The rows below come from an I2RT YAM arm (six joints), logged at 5 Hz.
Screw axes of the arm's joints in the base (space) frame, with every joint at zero. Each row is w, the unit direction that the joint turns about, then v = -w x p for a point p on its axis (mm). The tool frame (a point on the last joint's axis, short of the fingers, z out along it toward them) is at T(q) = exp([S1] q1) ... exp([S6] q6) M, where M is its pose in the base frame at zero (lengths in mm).
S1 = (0, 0, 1, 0, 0, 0)
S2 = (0, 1, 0, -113.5, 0, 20)
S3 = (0, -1, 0, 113.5, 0, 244)
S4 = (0, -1, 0, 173.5, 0, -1)
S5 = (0, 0, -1, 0, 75, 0)
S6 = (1, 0, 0, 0, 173.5, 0)
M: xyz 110.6 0 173.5 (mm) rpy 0 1.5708 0 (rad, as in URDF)
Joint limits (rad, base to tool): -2.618..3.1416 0..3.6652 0..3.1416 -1.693..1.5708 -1.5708..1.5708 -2.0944..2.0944
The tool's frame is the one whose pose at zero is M.
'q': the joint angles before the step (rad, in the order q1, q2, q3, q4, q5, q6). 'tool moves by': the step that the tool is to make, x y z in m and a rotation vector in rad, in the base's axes. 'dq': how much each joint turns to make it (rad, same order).
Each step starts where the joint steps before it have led.
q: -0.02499 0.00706 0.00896 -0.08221 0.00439 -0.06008
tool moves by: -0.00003 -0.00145 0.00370 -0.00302 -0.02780 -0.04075
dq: 0.00003 0.00002 0.00266 0.02522 0.04084 0.00039
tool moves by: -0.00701 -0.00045 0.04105 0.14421 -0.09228 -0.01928
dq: -0.00002 0.03127 0.13049 -0.01834 0.01753 0.14685
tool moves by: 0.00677 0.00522 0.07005 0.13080 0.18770 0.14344
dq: 0.00002 0.29220 0.35704 -0.25482 -0.15143 0.11598
